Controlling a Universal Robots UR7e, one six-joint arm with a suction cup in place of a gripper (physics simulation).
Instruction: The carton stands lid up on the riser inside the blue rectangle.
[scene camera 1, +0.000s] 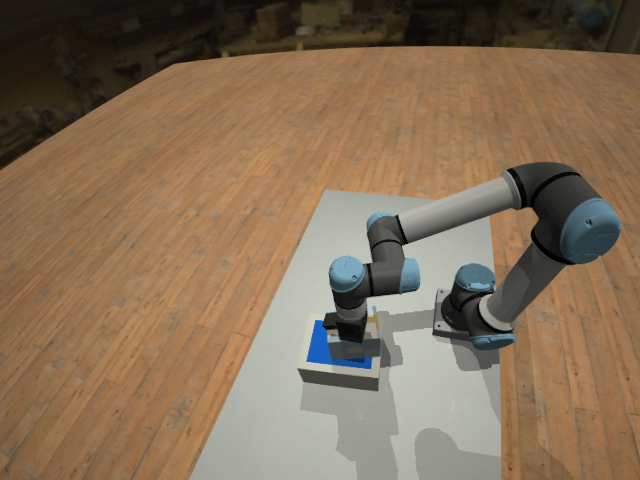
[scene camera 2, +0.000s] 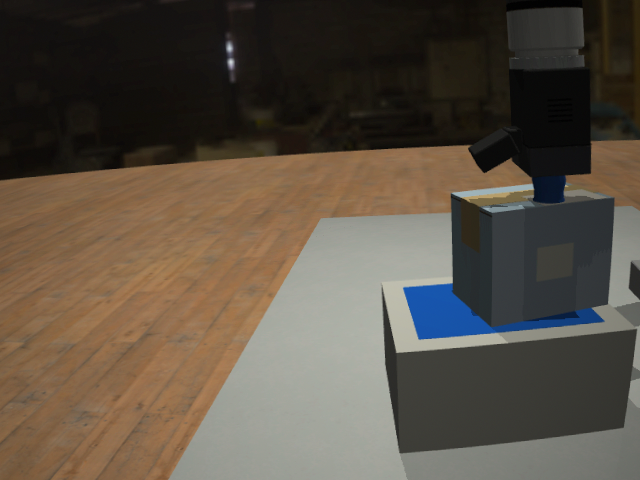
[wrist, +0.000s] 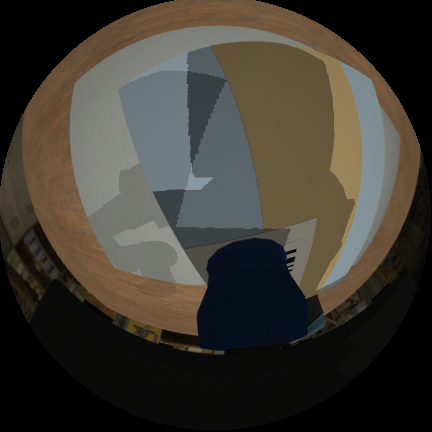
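Where they show: end effector, tool point: (scene camera 2: 549, 212) (wrist: 243, 248); arm's base, origin of the base link: (scene camera 1: 462, 312).
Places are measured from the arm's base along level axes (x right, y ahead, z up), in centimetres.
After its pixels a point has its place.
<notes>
The grey-blue carton (scene camera 1: 354, 351) {x -26.8, y 33.6, z 12.3 cm} (scene camera 2: 506, 268) {x -28.3, y 39.0, z 13.4 cm} (wrist: 225, 120) is upright, with its brown-taped lid up. My gripper, a blue suction cup (scene camera 2: 549, 190) (wrist: 252, 295) under a black tool body, is on the lid and holds the carton. The carton is over the pale riser (scene camera 1: 338, 379) {x -32.5, y 38.0, z 2.1 cm} (scene camera 2: 516, 387) {x -32.5, y 38.3, z 2.0 cm} and covers part of the blue rectangle (scene camera 1: 317, 348) {x -25.8, y 45.9, z 7.2 cm} (scene camera 2: 439, 315) {x -25.0, y 45.6, z 7.2 cm}. Blue shows at its left and front; at the right it reaches over the riser's pale rim in scene camera 1. A dark shadow lies under its bottom edge; whether it touches the riser is hard to tell.
The riser stands on a grey mat (scene camera 1: 273, 361) {x -28.7, y 63.2, z -4.8 cm} (scene camera 2: 310, 361) {x -11.8, y 62.5, z -4.9 cm} on the wooden surface (scene camera 1: 206, 206). The arm's base (scene camera 1: 443, 330) {x -8.2, y 6.4, z -0.3 cm} stands right of the riser in scene camera 1, with the arm arching over from that side.
</notes>
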